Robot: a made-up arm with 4 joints.
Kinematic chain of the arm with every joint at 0, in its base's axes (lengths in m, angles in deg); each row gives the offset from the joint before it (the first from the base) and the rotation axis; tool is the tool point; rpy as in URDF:
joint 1: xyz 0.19 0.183 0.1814 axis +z
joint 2: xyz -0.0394 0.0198 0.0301 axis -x
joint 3: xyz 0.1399 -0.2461 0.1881 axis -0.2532 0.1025 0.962
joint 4: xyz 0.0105 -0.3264 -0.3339 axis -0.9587 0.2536 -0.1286
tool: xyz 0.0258 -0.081 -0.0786 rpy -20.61 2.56 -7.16
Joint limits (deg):
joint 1: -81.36..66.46
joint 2: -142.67..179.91
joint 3: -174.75..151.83
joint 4: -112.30..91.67
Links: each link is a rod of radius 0.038 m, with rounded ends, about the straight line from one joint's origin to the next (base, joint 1, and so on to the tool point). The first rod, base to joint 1, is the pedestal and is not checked.
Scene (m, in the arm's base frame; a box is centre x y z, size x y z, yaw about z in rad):
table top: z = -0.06
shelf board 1: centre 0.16 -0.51 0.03 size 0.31 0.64 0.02 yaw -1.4
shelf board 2: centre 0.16 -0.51 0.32 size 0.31 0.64 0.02 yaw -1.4
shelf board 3: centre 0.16 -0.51 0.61 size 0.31 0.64 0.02 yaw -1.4
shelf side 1: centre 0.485 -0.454 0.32 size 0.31 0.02 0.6 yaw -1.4
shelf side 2: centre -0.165 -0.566 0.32 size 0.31 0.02 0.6 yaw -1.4
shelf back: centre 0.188 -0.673 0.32 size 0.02 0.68 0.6 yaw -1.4
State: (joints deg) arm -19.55 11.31 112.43 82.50
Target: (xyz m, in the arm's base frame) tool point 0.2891 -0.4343 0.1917
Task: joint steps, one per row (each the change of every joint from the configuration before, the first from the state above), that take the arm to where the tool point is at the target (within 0.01 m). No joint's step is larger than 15 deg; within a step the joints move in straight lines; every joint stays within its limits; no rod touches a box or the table.
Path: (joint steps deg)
1: -14.83 -11.50 13.13 4.58
2: -14.82 -11.50 13.13 4.59
3: -10.72 9.62 -0.17 0.00
4: -10.72 9.61 -0.17 0.00
5: -10.72 9.61 -0.18 0.00
6: 8.70 -6.63 -13.97 -3.54
7: 8.71 -6.63 -13.96 -3.54
8: 8.70 -6.63 -13.97 -3.54

